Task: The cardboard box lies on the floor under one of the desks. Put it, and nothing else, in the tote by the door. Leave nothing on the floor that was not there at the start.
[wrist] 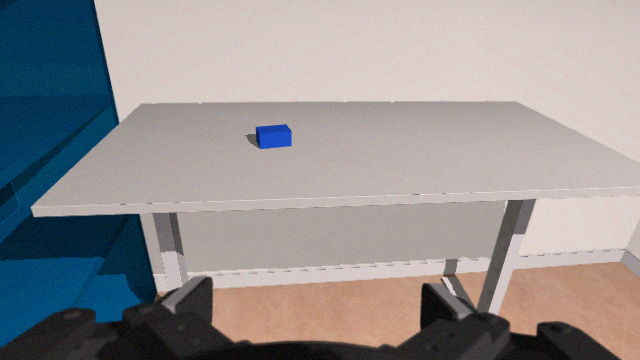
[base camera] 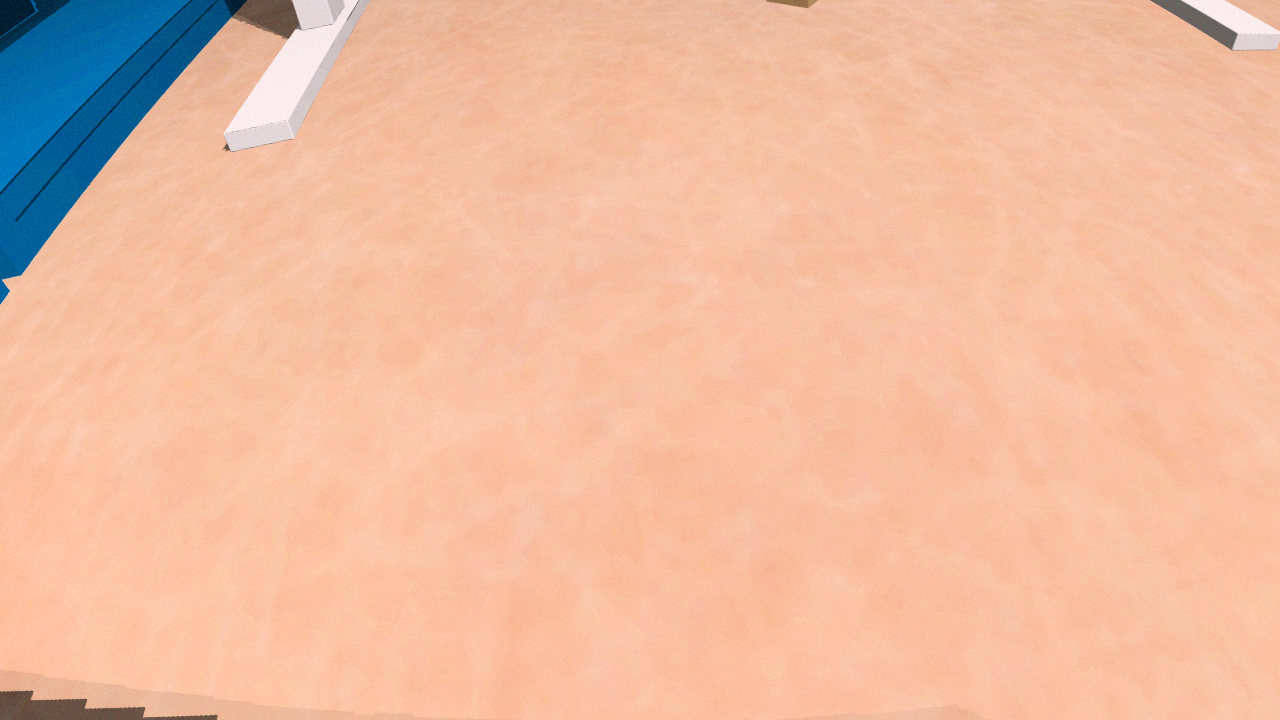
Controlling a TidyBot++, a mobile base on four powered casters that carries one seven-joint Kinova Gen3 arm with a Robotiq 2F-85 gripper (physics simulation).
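Frame: origin at the arm's base, x right, y down, z ahead, level; centimetres.
Where they show: gripper, fingertip midpoint: (wrist: 316, 303).
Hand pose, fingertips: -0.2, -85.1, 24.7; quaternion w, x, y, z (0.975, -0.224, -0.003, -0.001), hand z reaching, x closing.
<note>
After its pixels a point has its place, as x, y, z.
The lower edge of a small brown cardboard box (base camera: 792, 2) @[15.7, 39.2, 110.8] shows at the top edge of the base camera view, on the floor between the two feet of the desk. The box does not show in the wrist view. The grey desk (wrist: 375, 160) @[13.8, -55.4, 106.3] stands against the wall ahead. My gripper (wrist: 316, 303) @[-0.2, -85.1, 24.7] is open, with nothing between its fingers, and is held in front of the desk. The tote does not show in either view.
A blue box (wrist: 273, 136) @[-14.1, -58.8, 112.8] sits on the desk top, left of its middle. A blue shelf unit (base camera: 116, 147) (wrist: 107, 60) stands close on the left. The desk's white feet (base camera: 268, 98) @[-47.7, 37.1, 89.7] (base camera: 1248, 37) @[75.1, 37.8, 98.7] reach forward on the floor at left and right.
</note>
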